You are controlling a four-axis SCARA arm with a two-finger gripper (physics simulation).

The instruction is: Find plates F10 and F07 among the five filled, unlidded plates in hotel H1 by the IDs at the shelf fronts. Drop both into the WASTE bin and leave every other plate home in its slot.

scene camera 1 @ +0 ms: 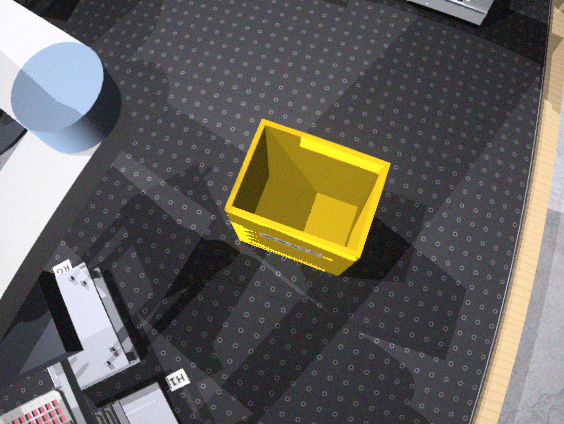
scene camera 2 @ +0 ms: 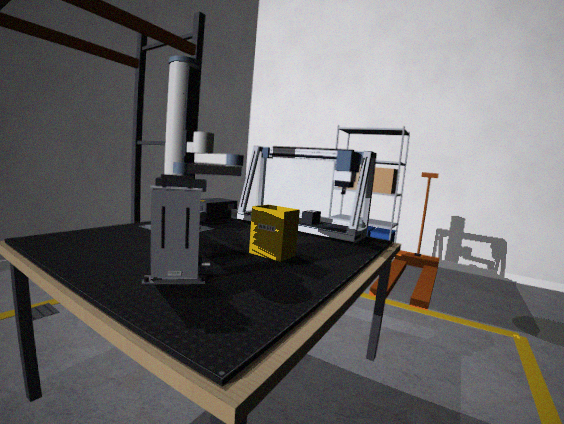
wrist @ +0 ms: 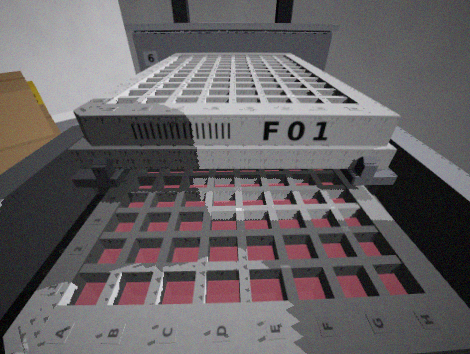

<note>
I see my gripper, an RG stand and a grey tower.
</note>
